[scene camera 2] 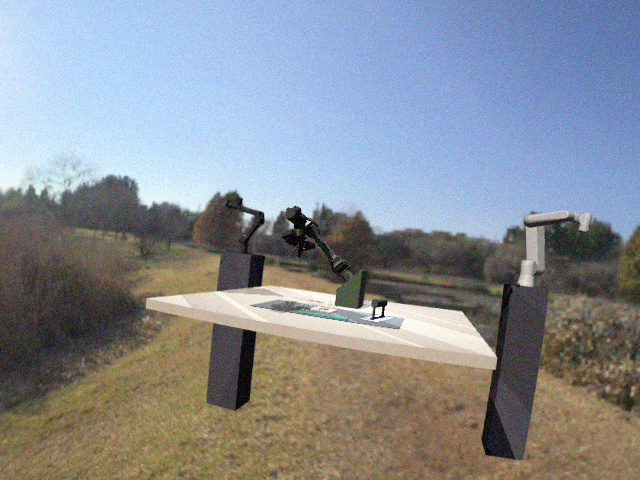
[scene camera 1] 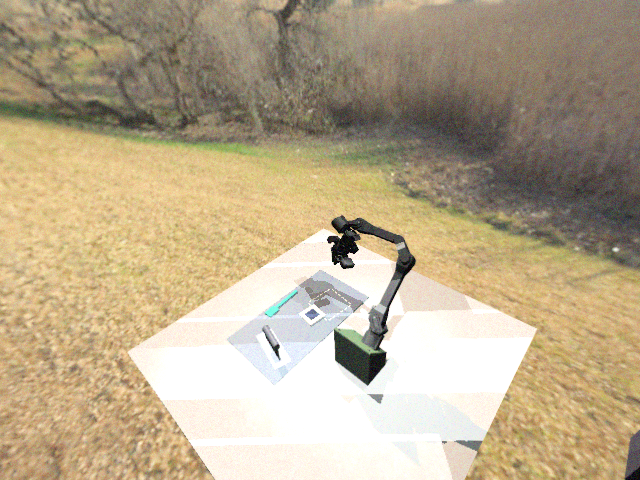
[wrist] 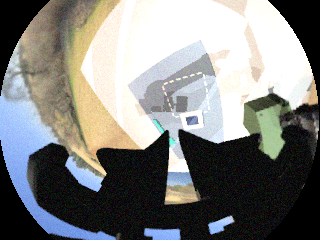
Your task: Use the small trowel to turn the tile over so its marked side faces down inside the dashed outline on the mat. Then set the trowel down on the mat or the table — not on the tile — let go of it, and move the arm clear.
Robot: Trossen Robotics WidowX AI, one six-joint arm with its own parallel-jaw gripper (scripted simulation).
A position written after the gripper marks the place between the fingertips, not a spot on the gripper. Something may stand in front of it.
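A grey mat (scene camera 1: 298, 337), (scene camera 2: 354, 316), (wrist: 189, 94) is visible, as is the gripper (wrist: 173, 132).
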